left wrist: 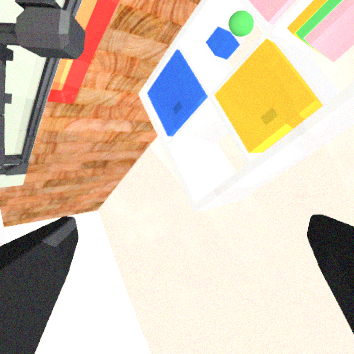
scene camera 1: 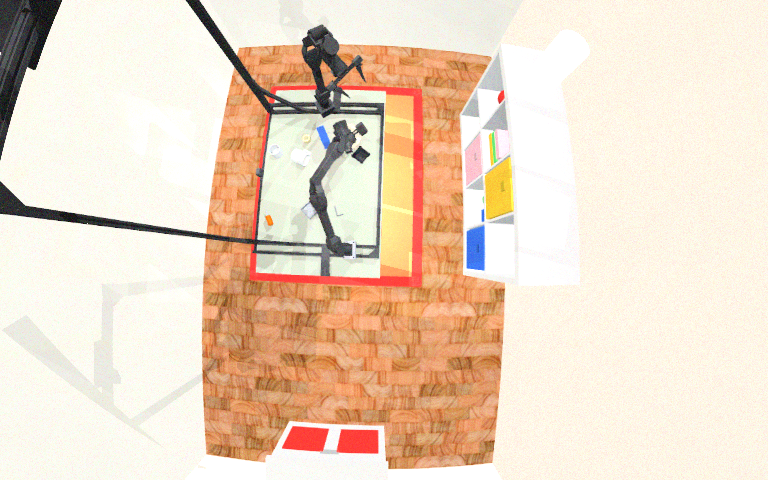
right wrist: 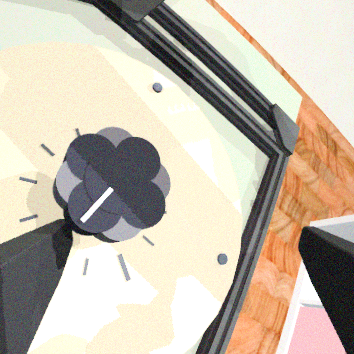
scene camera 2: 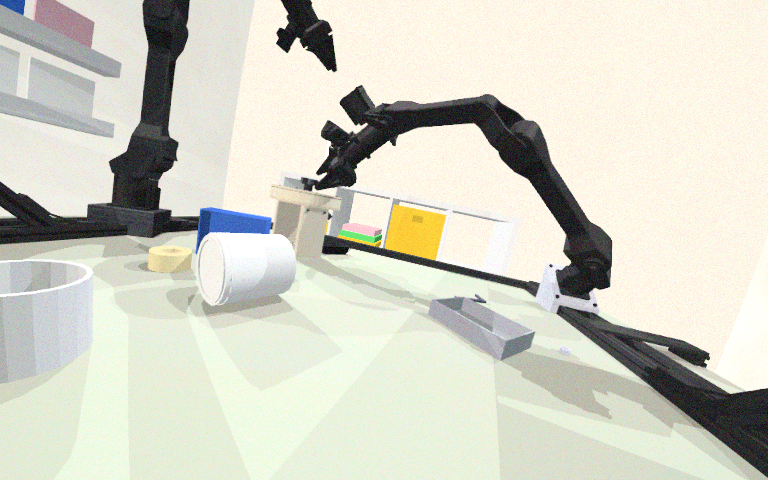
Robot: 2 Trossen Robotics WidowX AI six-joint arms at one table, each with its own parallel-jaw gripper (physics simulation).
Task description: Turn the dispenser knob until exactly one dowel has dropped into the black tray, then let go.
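Frame: origin at the left arm's base, x right, y down, z ahead, level; millimetres.
Seen in the pictures: left gripper, fingertip midpoint: [left wrist: 193,226] [scene camera 1: 358,90] [scene camera 2: 332,70]; right gripper, fingertip midpoint: [scene camera 1: 352,133] [right wrist: 188,234]; left arm's base, origin of the base link: [scene camera 1: 324,104] [scene camera 2: 134,207]; right arm's base, origin of the base link: [scene camera 1: 348,250] [scene camera 2: 571,284].
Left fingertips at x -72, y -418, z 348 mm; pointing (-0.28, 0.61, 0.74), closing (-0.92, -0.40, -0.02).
Note:
Pixels of each thing's top centre, then the offset from my left fingertips to it. "*": a spot on its surface instead.
- dispenser, middle of its top: [right wrist: 99,196] [scene camera 2: 307,190] [scene camera 1: 347,135] dx +88, dy +318, dz -20 mm
- black tray, middle of its top: [scene camera 2: 331,242] [scene camera 1: 360,154] dx +61, dy +440, dz +65 mm
- blue box, middle of its top: [scene camera 2: 238,213] [scene camera 1: 322,133] dx +190, dy +384, dz -149 mm
- yellow ring, middle of its top: [scene camera 2: 171,250] [scene camera 1: 306,137] dx +285, dy +439, dz -221 mm
- white canister, surface spot: [scene camera 2: 254,268] * dx +418, dy +413, dz -108 mm
- grey tray, middle of its top: [scene camera 2: 481,314] [scene camera 1: 311,207] dx +476, dy +440, dz +184 mm
- orange block, middle of its top: [scene camera 1: 267,217] dx +733, dy +434, dz +85 mm
The dispenser [scene camera 2: 305,196] [right wrist: 200,220] is a cream stand with a round top. Its dark lobed knob [scene camera 2: 307,183] [right wrist: 130,165] has a white line pointing lower left in the right wrist view, among several grey marks. My right gripper [scene camera 2: 318,180] [right wrist: 188,234] is open and empty at the dispenser top; one finger overlaps the knob's lower-left edge in the right wrist view, and contact cannot be told. The black tray [scene camera 1: 360,154] [scene camera 2: 336,247] is at the dispenser's foot; its inside cannot be made out, and no dowel can be discerned. My left gripper [scene camera 1: 355,87] [scene camera 2: 334,69] [left wrist: 193,226] is open and empty, high above.
A blue box [scene camera 1: 322,136] [scene camera 2: 233,221], a yellow ring [scene camera 1: 306,138] [scene camera 2: 169,261] and a white canister [scene camera 1: 300,157] [scene camera 2: 254,268] are near the dispenser. A grey tray [scene camera 1: 308,210] [scene camera 2: 506,345] lies below the right arm. An orange block [scene camera 1: 269,220] lies at the lower left of scene camera 1.

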